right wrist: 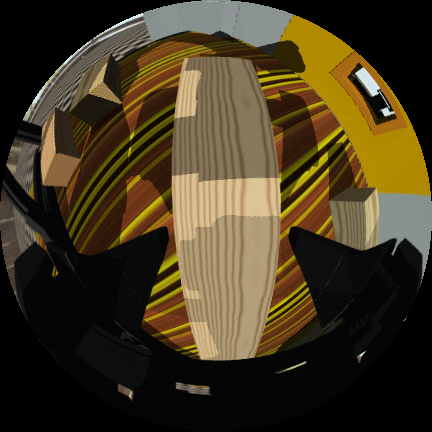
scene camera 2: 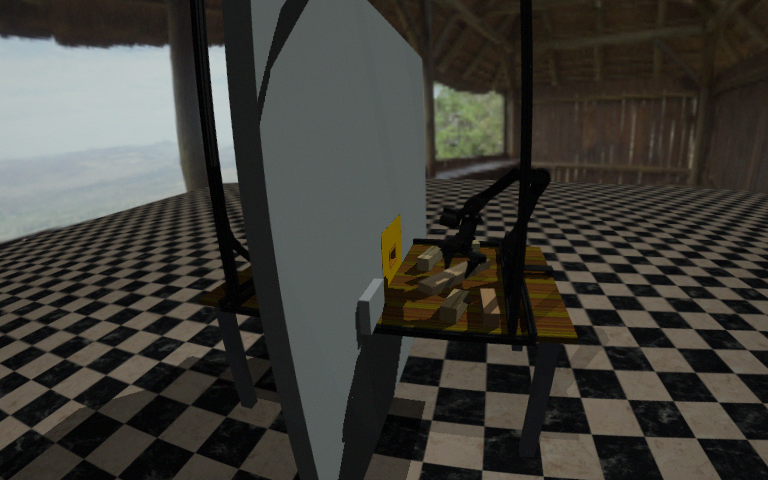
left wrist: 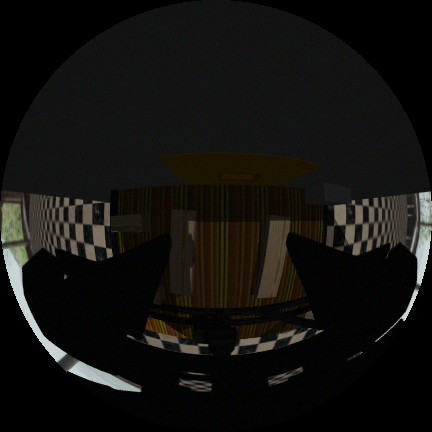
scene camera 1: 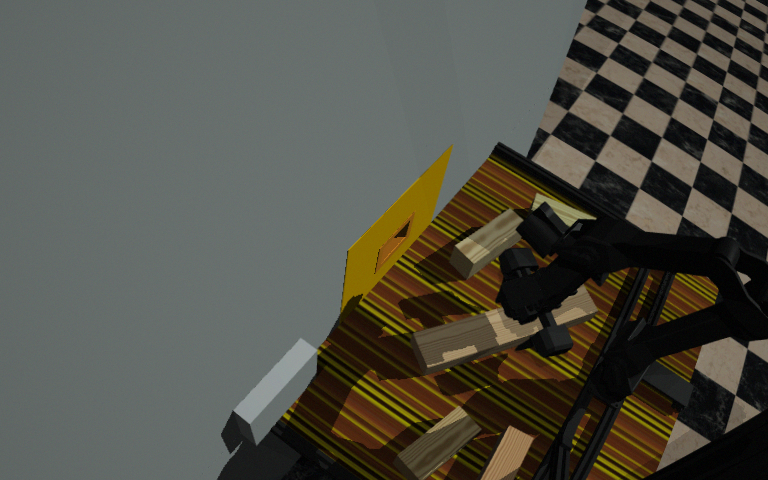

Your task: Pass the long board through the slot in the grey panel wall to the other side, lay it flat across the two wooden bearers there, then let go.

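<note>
The long board lies flat on the striped table on my right arm's side of the grey panel wall. My right gripper is open over the board, its fingertips spread to either side of it; the exact height is unclear. The slot sits in a yellow panel on the wall. In the left wrist view, two bearers lie roughly parallel beyond my open, empty left gripper. No board lies across them.
Loose wooden blocks lie around the board: one near the wall and two others. A pale block juts from the wall. Another block lies left of the bearers. Dark frame bars cross the table.
</note>
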